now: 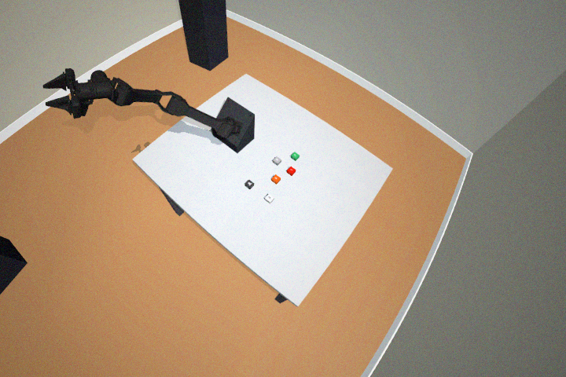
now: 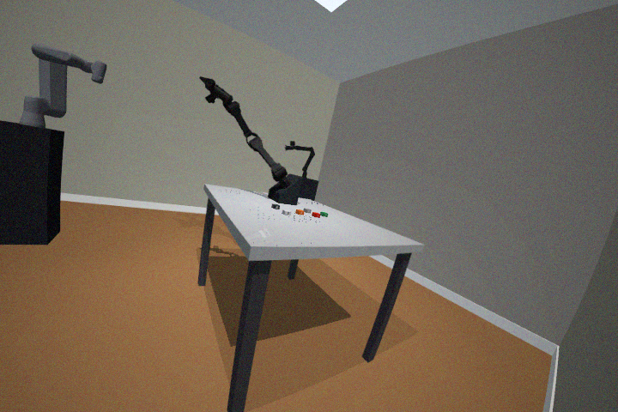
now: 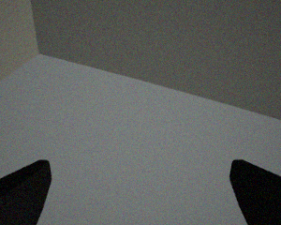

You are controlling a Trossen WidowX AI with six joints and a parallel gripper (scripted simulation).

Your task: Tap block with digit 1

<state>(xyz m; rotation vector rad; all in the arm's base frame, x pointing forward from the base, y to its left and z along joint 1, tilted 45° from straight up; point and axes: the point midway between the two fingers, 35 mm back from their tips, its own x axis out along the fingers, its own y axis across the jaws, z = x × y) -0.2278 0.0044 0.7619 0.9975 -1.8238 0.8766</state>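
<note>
The red block lies 640 mm ahead of my gripper tip, 630 mm below it and 570 mm to the left of it. Also, from my gripper tip: orange block (630 mm below, 600 mm ahead, 480 mm to the left); then white block (630 mm below, 630 mm ahead, 380 mm to the left); then black block (630 mm below, 510 mm ahead, 390 mm to the left).
</note>
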